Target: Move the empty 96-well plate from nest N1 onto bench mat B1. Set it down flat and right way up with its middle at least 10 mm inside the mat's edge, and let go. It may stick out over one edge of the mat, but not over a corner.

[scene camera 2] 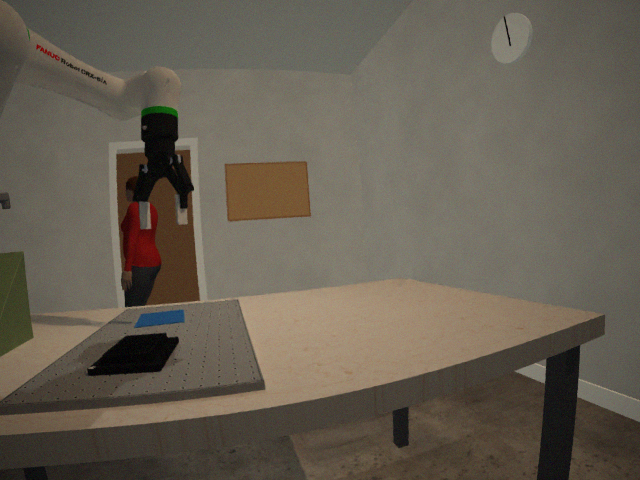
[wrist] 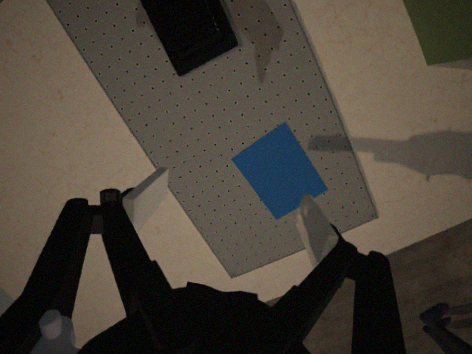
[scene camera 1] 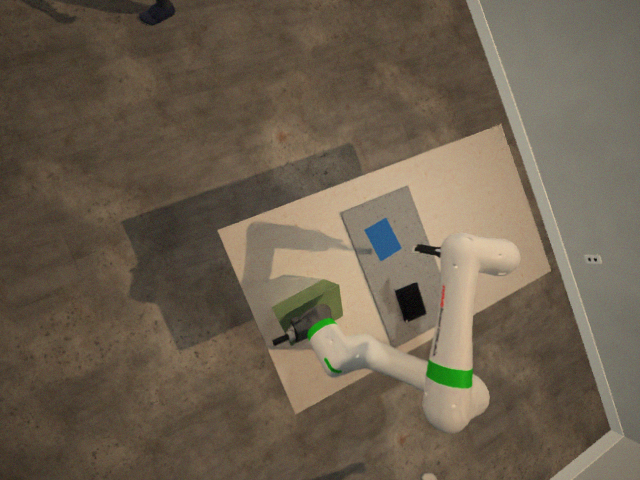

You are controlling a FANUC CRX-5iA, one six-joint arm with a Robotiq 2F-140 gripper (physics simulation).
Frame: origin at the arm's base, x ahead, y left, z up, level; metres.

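Seen in the pictures: gripper, fingertip midpoint: [scene camera 2: 163,226] [wrist: 233,195] [scene camera 1: 427,254]; arm's base at its link origin: [scene camera 1: 313,316].
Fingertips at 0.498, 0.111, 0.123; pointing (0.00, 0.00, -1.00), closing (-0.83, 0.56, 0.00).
Offsets run from my fingertips to a thing's top centre, as dx, dy, dz. "pt": to the spot under its first point. Level surfaces: height alone.
The black 96-well plate @[-0.005, -0.245, -0.217] [scene camera 1: 410,301] [scene camera 2: 135,352] [wrist: 192,35] appears flat in nest N1 on the grey perforated board; plate and nest are both black and hard to tell apart. Bench mat B1 is the blue rectangle @[pt -0.058, +0.089, -0.241] [scene camera 1: 382,239] [scene camera 2: 160,318] [wrist: 280,170], flat on the same board, with no object on it. My gripper [scene camera 2: 163,225] [wrist: 233,195] is open and empty, high above the board, fingers pointing down. In the wrist view one fingertip overlaps the mat's edge and the other shows beyond the board's long edge. In scene camera 1 the arm partly hides the gripper.
The grey board @[dz -0.243] [scene camera 1: 361,227] [scene camera 2: 217,361] [wrist: 200,140] lies on the pale table @[dz -0.256] [scene camera 1: 480,180] [scene camera 2: 361,330] [wrist: 55,125]. A green block [scene camera 1: 330,294] [scene camera 2: 12,299] [wrist: 445,30] stands beside the board, under the arm's base. A person in red [scene camera 2: 140,237] stands by the door beyond the table.
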